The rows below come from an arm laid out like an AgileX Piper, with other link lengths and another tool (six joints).
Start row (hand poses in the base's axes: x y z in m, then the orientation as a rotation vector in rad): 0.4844, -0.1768, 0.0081, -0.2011, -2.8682, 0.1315
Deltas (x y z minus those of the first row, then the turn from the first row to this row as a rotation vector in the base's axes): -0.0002, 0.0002, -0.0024, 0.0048, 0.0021, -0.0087; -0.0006, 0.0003, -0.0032, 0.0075, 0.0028, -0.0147; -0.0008, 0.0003, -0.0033, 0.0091, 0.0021, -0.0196; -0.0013, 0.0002, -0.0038, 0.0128, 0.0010, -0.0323; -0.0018, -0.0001, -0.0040, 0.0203, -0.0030, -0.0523; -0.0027, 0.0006, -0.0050, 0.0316, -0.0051, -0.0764; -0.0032, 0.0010, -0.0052, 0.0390, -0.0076, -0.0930; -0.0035, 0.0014, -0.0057, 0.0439, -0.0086, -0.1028; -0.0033, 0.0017, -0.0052, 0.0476, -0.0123, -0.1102; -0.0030, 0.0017, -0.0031, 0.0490, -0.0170, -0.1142; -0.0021, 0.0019, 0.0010, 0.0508, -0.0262, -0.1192; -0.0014, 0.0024, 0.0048, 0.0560, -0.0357, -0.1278; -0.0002, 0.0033, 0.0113, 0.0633, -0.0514, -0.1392; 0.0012, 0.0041, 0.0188, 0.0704, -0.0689, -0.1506; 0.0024, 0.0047, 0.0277, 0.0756, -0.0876, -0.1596; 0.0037, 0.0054, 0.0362, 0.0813, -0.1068, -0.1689; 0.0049, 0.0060, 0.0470, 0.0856, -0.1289, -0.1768; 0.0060, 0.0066, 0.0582, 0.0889, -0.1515, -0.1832; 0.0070, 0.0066, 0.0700, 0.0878, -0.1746, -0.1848
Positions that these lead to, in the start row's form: 0.4842, -0.1766, 0.0057, -0.2124, -2.8649, 0.1231; 0.4838, -0.1765, 0.0049, -0.2203, -2.8634, 0.1181; 0.4836, -0.1765, 0.0048, -0.2271, -2.8634, 0.1148; 0.4831, -0.1766, 0.0043, -0.2447, -2.8625, 0.1070; 0.4826, -0.1769, 0.0041, -0.2723, -2.8631, 0.0921; 0.4817, -0.1762, 0.0031, -0.3047, -2.8608, 0.0710; 0.4812, -0.1758, 0.0029, -0.3273, -2.8600, 0.0570; 0.4809, -0.1754, 0.0024, -0.3405, -2.8589, 0.0479; 0.4811, -0.1751, 0.0029, -0.3508, -2.8609, 0.0409; 0.4814, -0.1751, 0.0050, -0.3570, -2.8646, 0.0376; 0.4823, -0.1749, 0.0091, -0.3653, -2.8726, 0.0332; 0.4830, -0.1744, 0.0129, -0.3782, -2.8799, 0.0232; 0.4842, -0.1735, 0.0194, -0.3958, -2.8925, 0.0088; 0.4856, -0.1727, 0.0269, -0.4139, -2.9067, -0.0055; 0.4868, -0.1721, 0.0358, -0.4292, -2.9226, -0.0169; 0.4881, -0.1714, 0.0443, -0.4451, -2.9387, -0.0293; 0.4893, -0.1708, 0.0551, -0.4600, -2.9580, -0.0397; 0.4904, -0.1702, 0.0663, -0.4731, -2.9781, -0.0486; 0.4914, -0.1702, 0.0781, -0.4803, -3.0003, -0.0501
